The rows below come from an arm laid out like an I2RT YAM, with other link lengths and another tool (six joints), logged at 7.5 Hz.
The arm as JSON. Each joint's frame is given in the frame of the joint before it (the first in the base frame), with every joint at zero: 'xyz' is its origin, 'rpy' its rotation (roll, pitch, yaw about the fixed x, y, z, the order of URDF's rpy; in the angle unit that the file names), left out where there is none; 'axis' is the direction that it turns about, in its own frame. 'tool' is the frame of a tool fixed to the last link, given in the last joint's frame.
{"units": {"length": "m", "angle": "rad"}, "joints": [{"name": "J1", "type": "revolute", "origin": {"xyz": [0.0, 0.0, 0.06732]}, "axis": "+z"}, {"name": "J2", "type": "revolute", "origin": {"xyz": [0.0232, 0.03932, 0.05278], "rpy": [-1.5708, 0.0, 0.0]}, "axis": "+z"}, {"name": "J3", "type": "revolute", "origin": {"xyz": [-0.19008, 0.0, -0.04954], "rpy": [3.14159, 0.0, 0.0]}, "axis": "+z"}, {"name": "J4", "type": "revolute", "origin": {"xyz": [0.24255, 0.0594, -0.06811]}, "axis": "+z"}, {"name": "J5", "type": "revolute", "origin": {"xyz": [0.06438, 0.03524, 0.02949], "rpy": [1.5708, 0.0, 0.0]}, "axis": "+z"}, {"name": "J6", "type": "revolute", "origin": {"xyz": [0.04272, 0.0, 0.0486], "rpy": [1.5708, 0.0, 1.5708]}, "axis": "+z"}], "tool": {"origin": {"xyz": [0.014, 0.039, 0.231], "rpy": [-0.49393, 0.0, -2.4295]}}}
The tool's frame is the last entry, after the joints.
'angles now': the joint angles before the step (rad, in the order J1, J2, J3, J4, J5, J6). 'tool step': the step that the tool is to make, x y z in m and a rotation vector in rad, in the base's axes. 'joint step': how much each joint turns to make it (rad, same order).
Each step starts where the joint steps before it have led.
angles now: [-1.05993 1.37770 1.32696 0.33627 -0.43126 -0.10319]
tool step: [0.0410 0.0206 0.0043 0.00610 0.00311 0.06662]
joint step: [0.09393 0.07361 0.09189 -0.02821 0.02640 -0.00765]
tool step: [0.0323 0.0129 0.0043 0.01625 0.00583 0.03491]
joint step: [0.07761 0.08191 0.11562 -0.05276 0.04254 -0.00681]
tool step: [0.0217 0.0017 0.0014 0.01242 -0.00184 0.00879]
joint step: [0.04698 0.08097 0.09534 -0.02277 0.03935 -0.00040]
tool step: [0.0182 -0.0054 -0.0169 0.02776 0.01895 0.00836]
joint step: [0.02212 0.08103 0.06090 -0.01266 0.01447 0.00153]
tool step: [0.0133 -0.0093 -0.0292 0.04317 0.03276 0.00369]
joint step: [0.00662 0.07226 0.03347 -0.01350 0.00395 0.00531]
